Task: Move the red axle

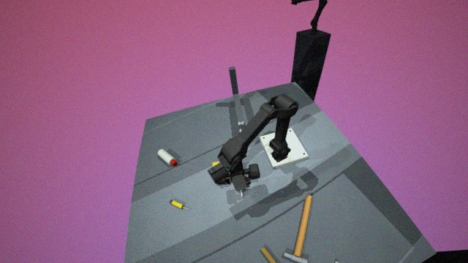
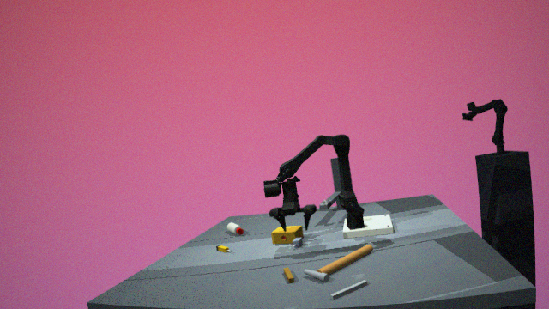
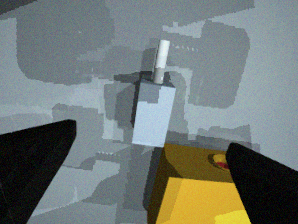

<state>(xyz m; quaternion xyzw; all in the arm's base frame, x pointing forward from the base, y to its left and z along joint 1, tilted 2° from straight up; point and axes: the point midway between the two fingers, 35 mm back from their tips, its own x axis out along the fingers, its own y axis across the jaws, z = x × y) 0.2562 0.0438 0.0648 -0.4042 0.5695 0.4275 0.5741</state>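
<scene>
Now: gripper tip 50 mm above the small pale block, 20 mm to the right of it and 10 mm short of it. The rest, counted from my gripper tip: small yellow screwdriver: 320 mm ahead, 50 mm to the right, 50 mm below; then yellow beam: 100 mm to the right, 40 mm below, 40 mm ahead; then grey bar: 500 mm to the left, 140 mm behind, 60 mm below.
</scene>
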